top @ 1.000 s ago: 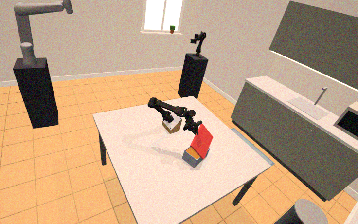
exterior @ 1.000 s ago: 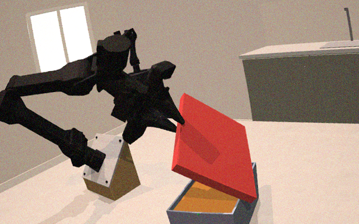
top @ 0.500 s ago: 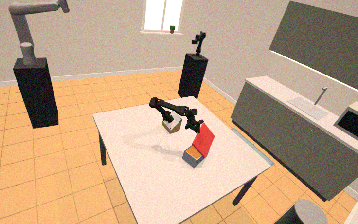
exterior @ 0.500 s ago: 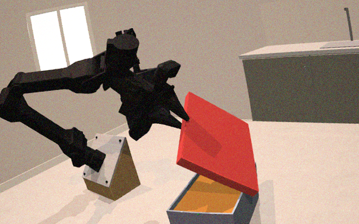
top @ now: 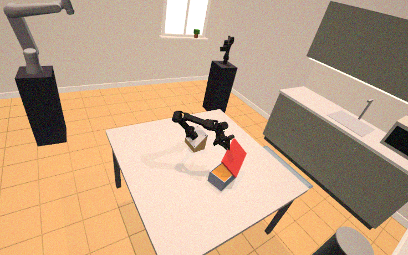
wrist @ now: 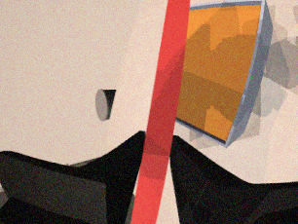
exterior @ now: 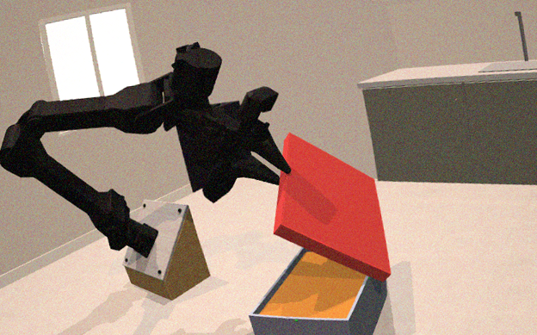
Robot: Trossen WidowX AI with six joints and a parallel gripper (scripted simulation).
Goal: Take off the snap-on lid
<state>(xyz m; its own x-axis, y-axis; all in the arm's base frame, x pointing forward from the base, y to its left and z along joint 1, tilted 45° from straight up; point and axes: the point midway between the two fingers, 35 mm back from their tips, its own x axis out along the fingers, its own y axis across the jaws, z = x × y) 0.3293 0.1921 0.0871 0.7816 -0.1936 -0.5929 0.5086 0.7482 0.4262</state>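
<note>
Now: gripper tip 5 cm to the right of the red lid, 5 cm above it and 4 cm short of it. Also, from my gripper tip: storage box: 18 cm below, 7 cm ahead, 4 cm to the right.
</note>
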